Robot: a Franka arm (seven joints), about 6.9 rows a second.
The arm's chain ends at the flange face. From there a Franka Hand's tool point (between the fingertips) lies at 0.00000 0.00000 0.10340 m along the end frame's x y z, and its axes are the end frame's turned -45 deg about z.
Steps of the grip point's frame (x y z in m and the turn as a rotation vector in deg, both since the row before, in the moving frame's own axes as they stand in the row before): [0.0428 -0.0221 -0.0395 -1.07 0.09 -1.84]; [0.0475 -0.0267 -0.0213 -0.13 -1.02 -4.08]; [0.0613 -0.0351 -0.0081 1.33 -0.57 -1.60]
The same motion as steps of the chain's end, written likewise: [0.0131 -0.0471 -0.0395 -0.69 0.82 -1.84]; [0.0158 -0.0540 -0.0213 -0.81 -0.63 -4.08]; [0.0210 -0.0672 -0.0081 0.54 -1.34 -1.60]
